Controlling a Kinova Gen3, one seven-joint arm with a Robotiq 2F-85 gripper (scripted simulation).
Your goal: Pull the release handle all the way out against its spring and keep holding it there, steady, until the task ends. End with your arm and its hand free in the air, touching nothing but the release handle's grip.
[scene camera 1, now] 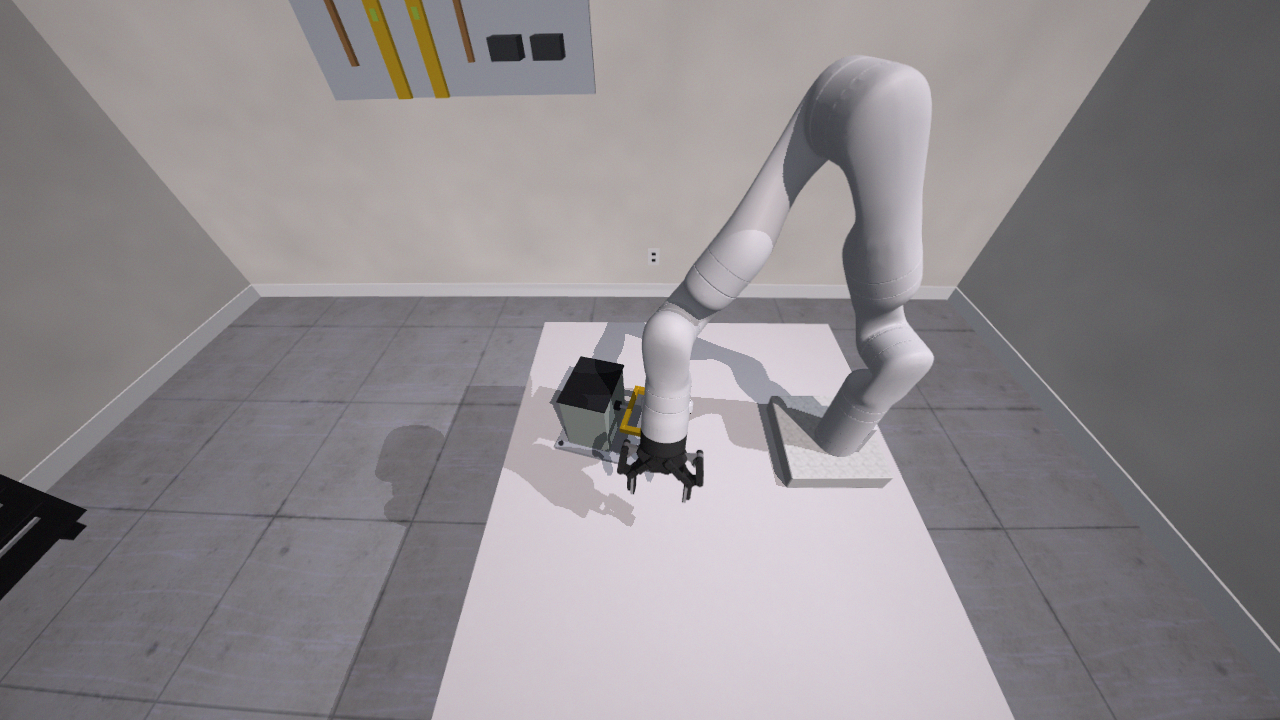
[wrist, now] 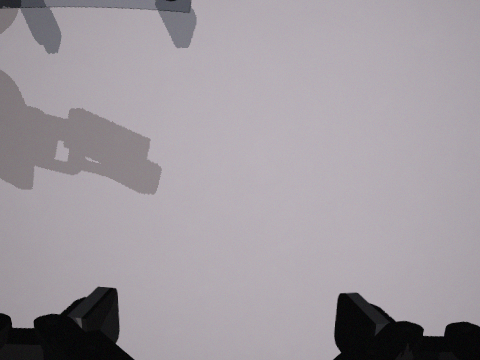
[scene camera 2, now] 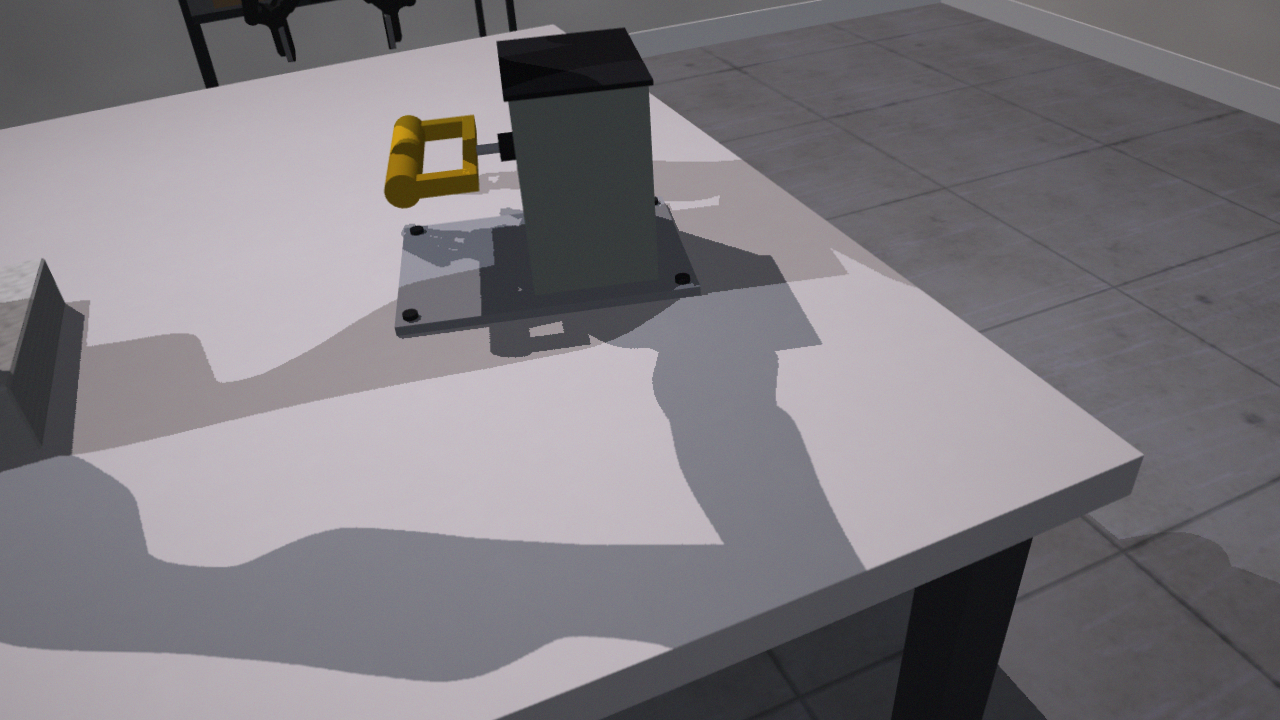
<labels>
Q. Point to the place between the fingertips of the gripper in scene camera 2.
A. At 342,50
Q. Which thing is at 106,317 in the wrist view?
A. The gripper.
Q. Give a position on a grip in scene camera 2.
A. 405,184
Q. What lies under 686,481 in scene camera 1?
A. The gripper.
</labels>
